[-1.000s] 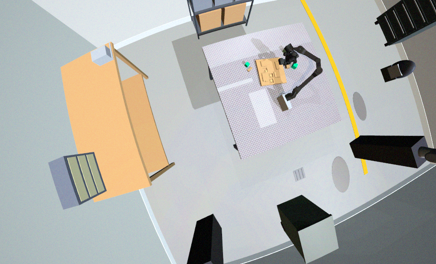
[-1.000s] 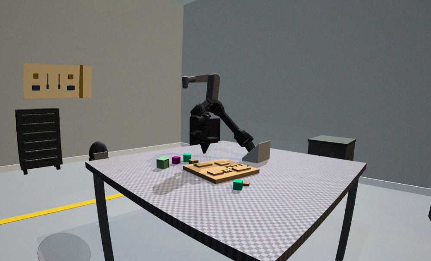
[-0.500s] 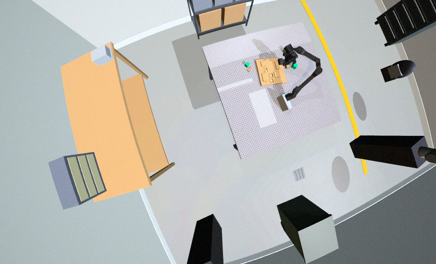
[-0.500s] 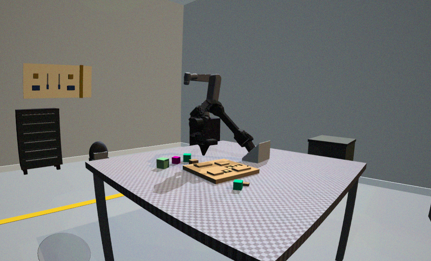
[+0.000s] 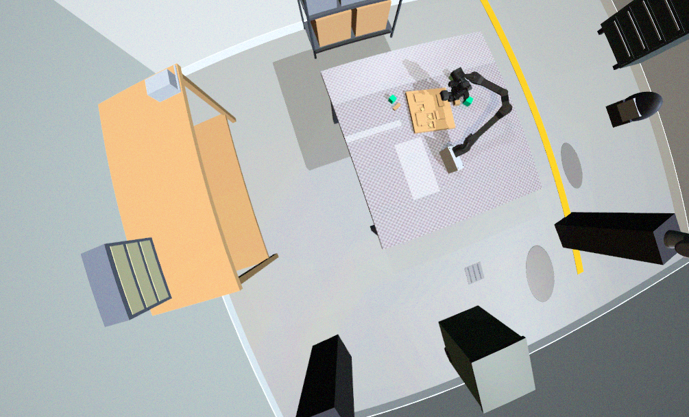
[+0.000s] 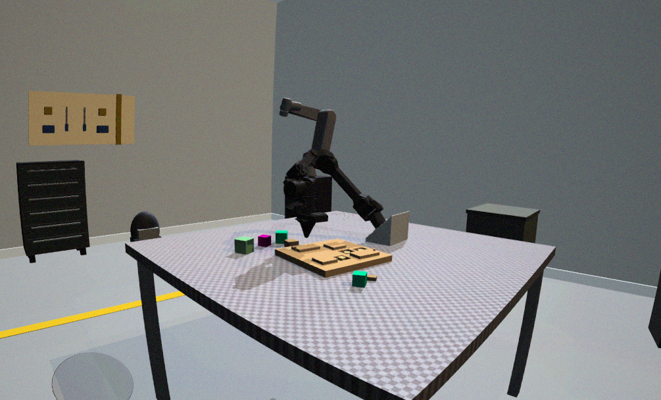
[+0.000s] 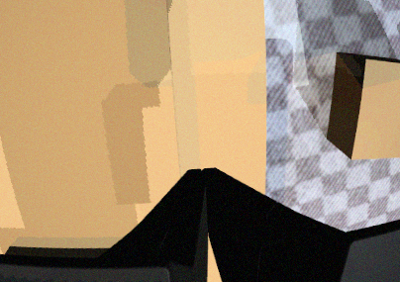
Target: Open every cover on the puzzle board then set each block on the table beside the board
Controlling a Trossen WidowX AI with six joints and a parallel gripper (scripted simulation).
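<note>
Now: gripper tip 13 cm to the right of the puzzle board, 3 cm above it and 2 cm short of it. The rest, counted from my gripper tip: magenta block (18 cm to the right, 4 cm below, 3 cm ahead); light green block (17 cm to the right, 15 cm ahead, 3 cm below).
</note>
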